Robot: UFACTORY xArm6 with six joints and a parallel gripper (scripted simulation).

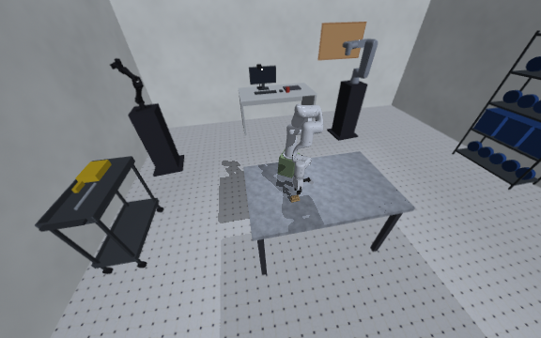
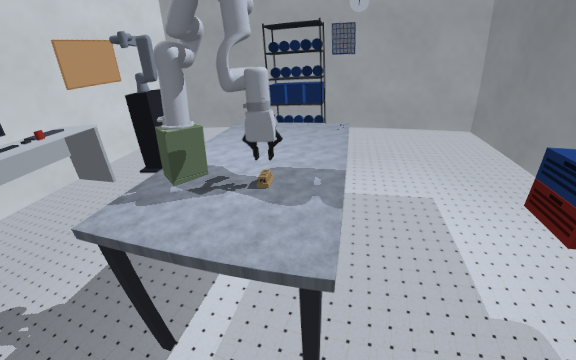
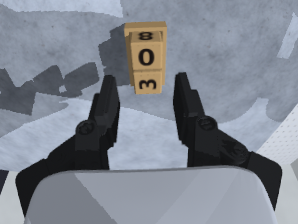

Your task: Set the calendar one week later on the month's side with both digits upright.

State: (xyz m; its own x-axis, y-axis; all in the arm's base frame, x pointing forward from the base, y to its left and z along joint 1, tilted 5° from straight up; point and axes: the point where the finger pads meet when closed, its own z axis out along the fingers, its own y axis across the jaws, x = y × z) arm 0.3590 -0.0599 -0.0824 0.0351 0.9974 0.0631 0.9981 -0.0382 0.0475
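The tray is 100 mm below my hand and 20 mm to the right of it.
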